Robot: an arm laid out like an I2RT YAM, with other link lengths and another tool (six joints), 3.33 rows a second.
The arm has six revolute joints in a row. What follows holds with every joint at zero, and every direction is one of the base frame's. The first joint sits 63.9 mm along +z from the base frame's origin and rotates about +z. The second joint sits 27.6 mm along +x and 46.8 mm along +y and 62.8 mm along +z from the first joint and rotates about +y. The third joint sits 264 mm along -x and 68.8 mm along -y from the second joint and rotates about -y. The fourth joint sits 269.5 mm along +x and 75.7 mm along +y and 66 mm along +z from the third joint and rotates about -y. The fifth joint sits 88.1 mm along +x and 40.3 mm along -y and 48.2 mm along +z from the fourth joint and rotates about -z. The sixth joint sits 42.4 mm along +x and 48.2 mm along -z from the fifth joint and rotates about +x. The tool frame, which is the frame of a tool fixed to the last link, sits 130 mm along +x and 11 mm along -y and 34 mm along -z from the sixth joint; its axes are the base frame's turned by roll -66.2, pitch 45.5 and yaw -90 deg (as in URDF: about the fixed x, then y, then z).
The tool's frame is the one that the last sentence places.
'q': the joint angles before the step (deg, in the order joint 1, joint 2, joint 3, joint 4, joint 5, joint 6). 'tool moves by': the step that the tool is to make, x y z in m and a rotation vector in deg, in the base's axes. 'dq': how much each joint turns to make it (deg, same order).
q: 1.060, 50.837, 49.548, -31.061, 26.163, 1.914
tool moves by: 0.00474, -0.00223, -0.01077, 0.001, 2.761, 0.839
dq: -1.061, 2.389, 0.406, -0.292, -1.599, -1.135
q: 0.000, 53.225, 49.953, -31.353, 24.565, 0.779
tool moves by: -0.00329, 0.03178, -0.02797, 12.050, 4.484, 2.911
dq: -0.001, 2.514, 1.662, -6.400, -9.762, 8.124
